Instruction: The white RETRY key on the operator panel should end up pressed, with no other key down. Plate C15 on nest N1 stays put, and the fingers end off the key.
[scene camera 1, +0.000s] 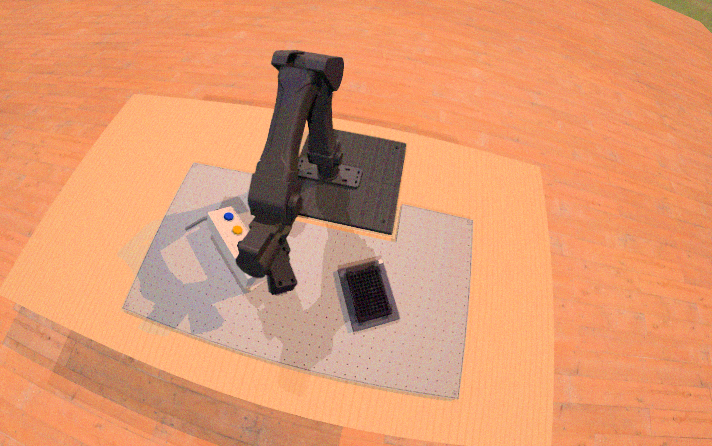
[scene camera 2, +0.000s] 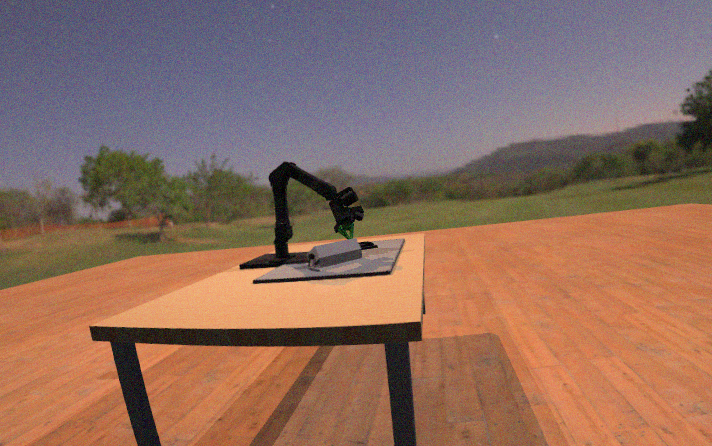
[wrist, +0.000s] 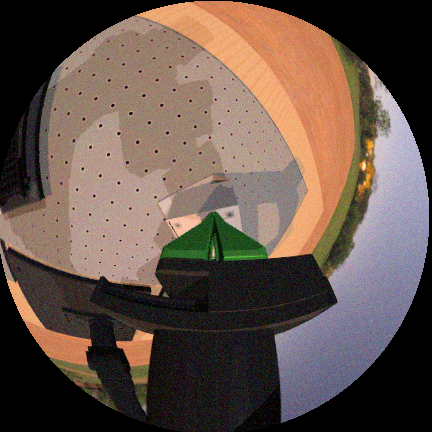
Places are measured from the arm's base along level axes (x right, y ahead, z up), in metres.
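Pixels of known places: gripper, fingertip midpoint: (wrist: 213, 217); arm's base at its link origin: (scene camera 1: 328, 173) (scene camera 2: 282, 259) (wrist: 99, 320).
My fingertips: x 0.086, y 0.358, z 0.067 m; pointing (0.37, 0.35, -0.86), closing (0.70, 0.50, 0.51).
For each thing: its middle in the pictures, then the offset to it from my fingertips. "pt": a spot on its surface instead. Level surfaces: height alone.
- operator panel at the middle of its body: (wrist: 220, 254) (scene camera 1: 237, 245) (scene camera 2: 334, 251) dy -0.060, dx +0.081, dz -0.029 m
- yellow key at the middle of its body: (scene camera 1: 237, 230) dy -0.092, dx +0.087, dz -0.007 m
- dark plate C15 at the middle of its body: (scene camera 1: 368, 293) dy -0.026, dx -0.277, dz -0.052 m
- nest N1 at a spot on its surface: (scene camera 1: 375, 322) pt dy +0.041, dx -0.308, dz -0.059 m
- perforated grey board at its surface level: dz -0.071 m
- wooden table at its surface level: dz -0.084 m
- thin dark rod at a spot on its surface: (scene camera 1: 195, 223) pt dy -0.100, dx +0.254, dz -0.065 m
The operator panel (scene camera 1: 220, 225) (scene camera 2: 336, 254) (wrist: 187, 221) is a pale box with a sloped side. Its blue key (scene camera 1: 228, 216) and yellow key (scene camera 1: 237, 229) show in scene camera 1. The white RETRY key does not show; the arm covers part of the panel there, and the fingers cover part in the wrist view. My gripper (scene camera 2: 349, 237) (wrist: 213, 217) is shut, its green fingertips together with nothing between them, over the panel's end. Whether they touch a key is hidden. The dark plate C15 (scene camera 1: 368, 291) sits on nest N1 (scene camera 1: 375, 322), right of the gripper in scene camera 1.
The perforated grey board (scene camera 1: 420, 336) (scene camera 2: 294, 275) (wrist: 105, 190) lies under panel and nest on the wooden table (scene camera 1: 504, 315) (scene camera 2: 236, 309). The arm's dark base plate (scene camera 1: 367, 199) stands behind the board's notch. A thin dark rod (scene camera 1: 195, 223) lies beside the panel.
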